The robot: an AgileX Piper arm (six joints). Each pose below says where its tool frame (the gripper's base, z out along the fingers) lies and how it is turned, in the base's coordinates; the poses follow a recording.
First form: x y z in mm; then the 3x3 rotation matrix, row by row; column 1 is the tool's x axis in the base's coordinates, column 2 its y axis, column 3 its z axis. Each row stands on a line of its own.
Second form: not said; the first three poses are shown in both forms.
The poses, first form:
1:
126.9, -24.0, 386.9
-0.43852, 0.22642, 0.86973
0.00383, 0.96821, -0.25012
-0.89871, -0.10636, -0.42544
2:
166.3, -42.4, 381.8
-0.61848, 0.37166, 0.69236
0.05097, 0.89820, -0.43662
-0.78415, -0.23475, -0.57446
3:
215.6, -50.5, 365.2
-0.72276, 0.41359, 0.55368
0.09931, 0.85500, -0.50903
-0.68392, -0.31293, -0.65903
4:
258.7, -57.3, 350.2
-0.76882, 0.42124, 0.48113
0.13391, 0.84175, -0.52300
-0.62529, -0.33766, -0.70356
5:
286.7, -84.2, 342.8
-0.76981, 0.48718, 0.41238
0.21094, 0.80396, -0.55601
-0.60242, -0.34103, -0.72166
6:
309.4, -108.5, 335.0
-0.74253, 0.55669, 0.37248
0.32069, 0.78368, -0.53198
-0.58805, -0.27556, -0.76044
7:
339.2, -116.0, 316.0
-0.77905, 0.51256, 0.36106
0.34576, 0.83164, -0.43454
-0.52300, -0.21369, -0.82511
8:
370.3, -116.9, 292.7
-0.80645, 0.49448, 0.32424
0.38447, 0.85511, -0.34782
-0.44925, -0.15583, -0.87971
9:
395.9, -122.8, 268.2
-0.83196, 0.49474, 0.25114
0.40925, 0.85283, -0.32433
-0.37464, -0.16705, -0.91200
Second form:
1: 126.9, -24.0, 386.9, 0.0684, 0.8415, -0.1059, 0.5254
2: 166.3, -42.4, 381.8, 0.1202, 0.8791, -0.1909, 0.4199
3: 215.6, -50.5, 365.2, 0.1425, 0.8996, -0.2284, 0.3439
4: 258.7, -57.3, 350.2, 0.1525, 0.9102, -0.2364, 0.3039
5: 286.7, -84.2, 342.8, 0.1923, 0.9077, -0.2471, 0.2795
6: 309.4, -108.5, 335.0, 0.2420, 0.9065, -0.2227, 0.2649
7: 339.2, -116.0, 316.0, 0.2315, 0.9268, -0.1749, 0.2385
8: 370.3, -116.9, 292.7, 0.2335, 0.9409, -0.1338, 0.2055
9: 395.9, -122.8, 268.2, 0.2383, 0.9483, -0.1295, 0.1650
